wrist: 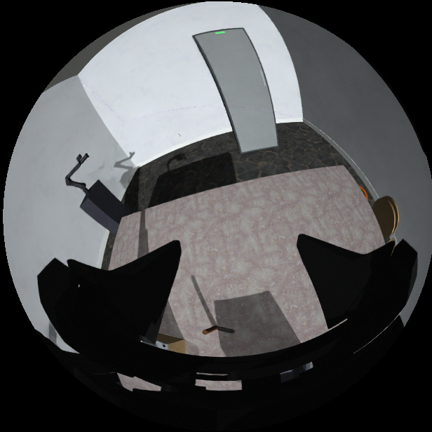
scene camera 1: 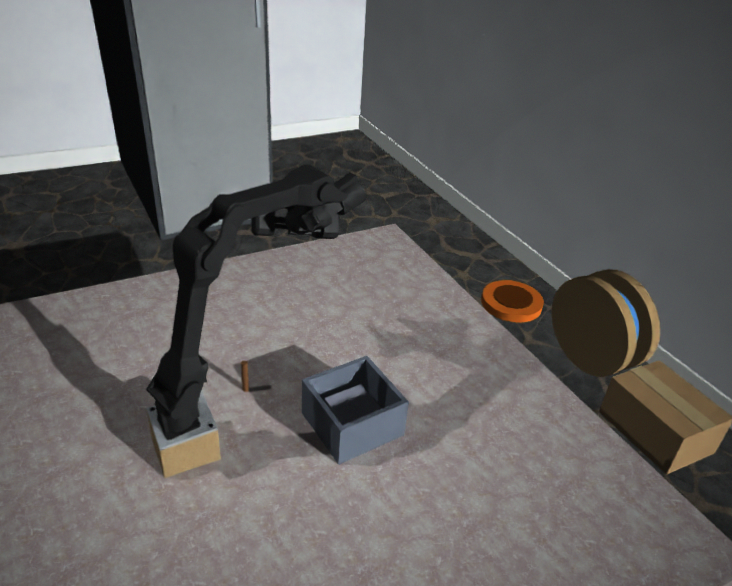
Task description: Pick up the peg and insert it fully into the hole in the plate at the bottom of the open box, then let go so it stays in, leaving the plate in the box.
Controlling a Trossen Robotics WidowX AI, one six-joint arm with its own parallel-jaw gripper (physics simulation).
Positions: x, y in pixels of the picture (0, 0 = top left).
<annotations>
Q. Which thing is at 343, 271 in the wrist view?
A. My gripper.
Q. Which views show my gripper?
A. The wrist view and scene camera 1: all of them.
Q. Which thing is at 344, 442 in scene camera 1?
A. A blue-grey box.
</annotations>
